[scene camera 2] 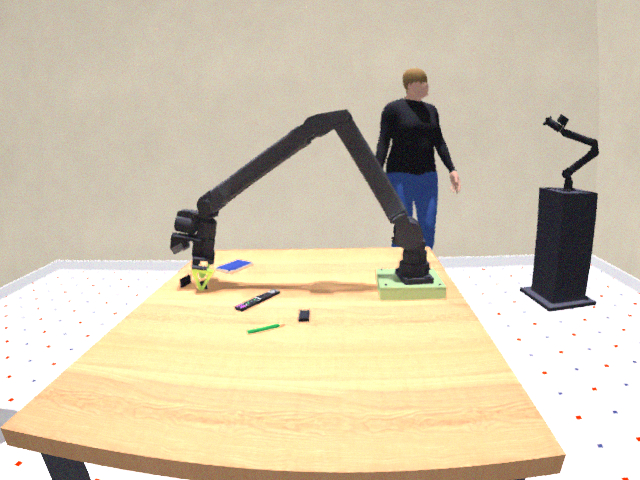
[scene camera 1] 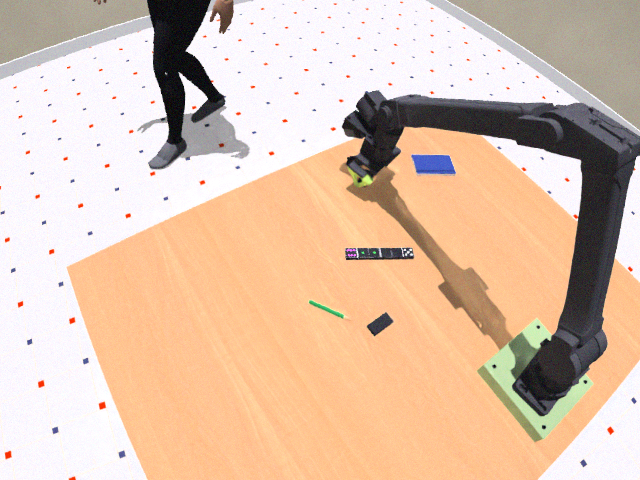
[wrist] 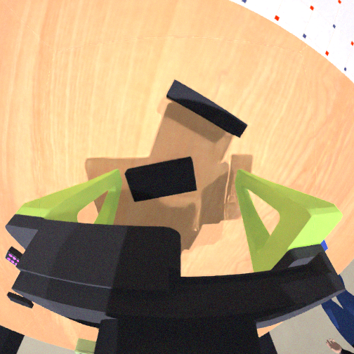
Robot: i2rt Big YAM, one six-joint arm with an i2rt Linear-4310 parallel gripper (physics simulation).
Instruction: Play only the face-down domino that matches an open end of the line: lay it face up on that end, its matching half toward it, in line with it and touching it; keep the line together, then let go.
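Pixels of known places: gripper, between the fingertips: (scene camera 2: pixel 201 283) (scene camera 1: pixel 367 175); arm's base, origin of its link: (scene camera 2: pixel 413 278) (scene camera 1: pixel 541 382).
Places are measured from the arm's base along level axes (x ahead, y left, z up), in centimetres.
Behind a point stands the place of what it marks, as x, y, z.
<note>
The face-up line of dominoes (scene camera 1: pixel 378 253) {43.8, 2.6, -2.5} (scene camera 2: pixel 257 299) {43.8, 3.1, -2.5} has magenta pips, seemingly six, at one end and five white pips at the other; its magenta end (wrist: pixel 13 257) shows at the wrist view's left edge. A face-down domino (wrist: pixel 161 179) lies beneath and between the fingertips, nearer the left finger. Another domino (wrist: pixel 206 108) (scene camera 2: pixel 185 281) {67.9, -13.1, -2.1} stands on its long edge just beyond it. A third face-down domino (scene camera 1: pixel 379 323) {31.7, 14.7, -2.5} (scene camera 2: pixel 303 315) {31.7, 15.2, -2.5} (wrist: pixel 20 300) lies near the pencil. My gripper (scene camera 1: pixel 360 182) {62.7, -13.1, -3.1} (scene camera 2: pixel 202 287) {62.7, -13.1, -3.1} (wrist: pixel 178 175) is open and empty, low over the table. In scene camera 1 it largely hides the two dominoes there.
A blue book (scene camera 1: pixel 433 164) {54.2, -30.4, -2.5} (scene camera 2: pixel 234 266) {54.0, -28.8, -2.5} (wrist: pixel 325 245) lies near my gripper. A green pencil (scene camera 1: pixel 326 308) {41.2, 20.6, -2.7} (scene camera 2: pixel 263 328) {41.2, 20.8, -2.9} lies near the third domino. The arm stands on a green base plate (scene camera 1: pixel 501 379) {6.6, 6.1, 0.3} (scene camera 2: pixel 412 293) {2.5, 7.7, -1.6}. People stand beyond the table.
</note>
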